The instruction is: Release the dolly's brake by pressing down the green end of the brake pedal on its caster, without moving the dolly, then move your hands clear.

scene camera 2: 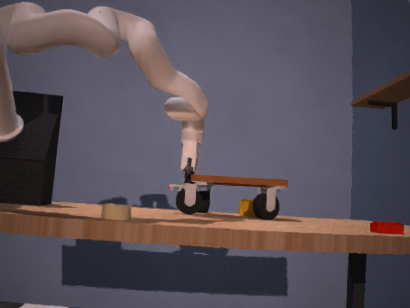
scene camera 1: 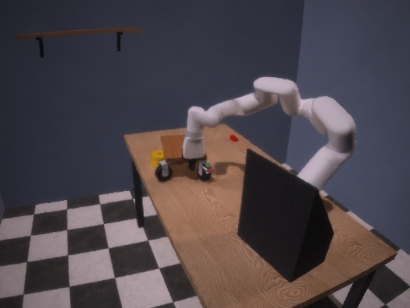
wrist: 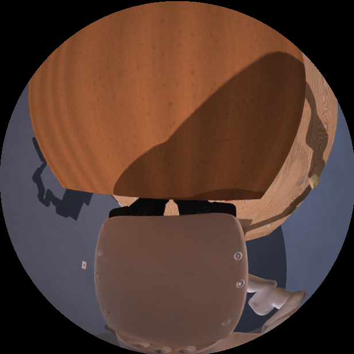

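Observation:
Scene camera 1 gives me a dolly [scene camera 1: 172, 145]. In scene camera 2 I find the dolly [scene camera 2: 266, 206] too, and the wrist view has the same dolly [wrist: 176, 107] for me as well.

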